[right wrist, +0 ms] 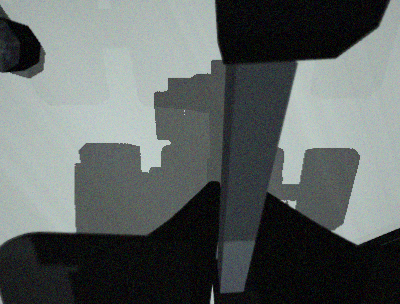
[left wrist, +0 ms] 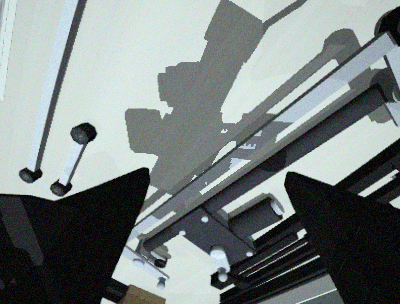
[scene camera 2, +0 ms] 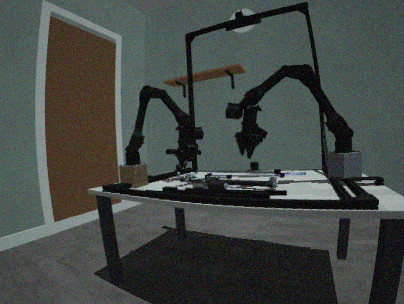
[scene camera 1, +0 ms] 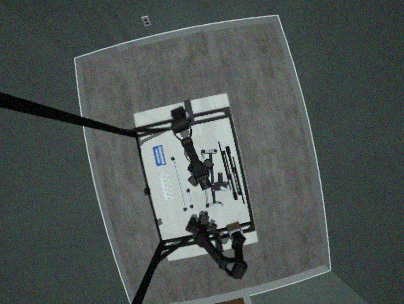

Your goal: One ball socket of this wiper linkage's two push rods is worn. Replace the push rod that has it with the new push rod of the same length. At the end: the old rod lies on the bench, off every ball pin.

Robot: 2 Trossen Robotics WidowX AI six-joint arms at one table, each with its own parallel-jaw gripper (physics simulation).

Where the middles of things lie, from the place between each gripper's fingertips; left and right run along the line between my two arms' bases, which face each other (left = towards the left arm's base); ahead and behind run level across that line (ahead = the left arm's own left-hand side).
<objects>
My left gripper is now 9 cm to the left of the wiper linkage (scene camera 2: 207,182), 9 cm above it and 6 cm short of it.
The wiper linkage lies 250 mm to the left of my right hand, 200 mm ahead of it and 30 mm below it.
</objects>
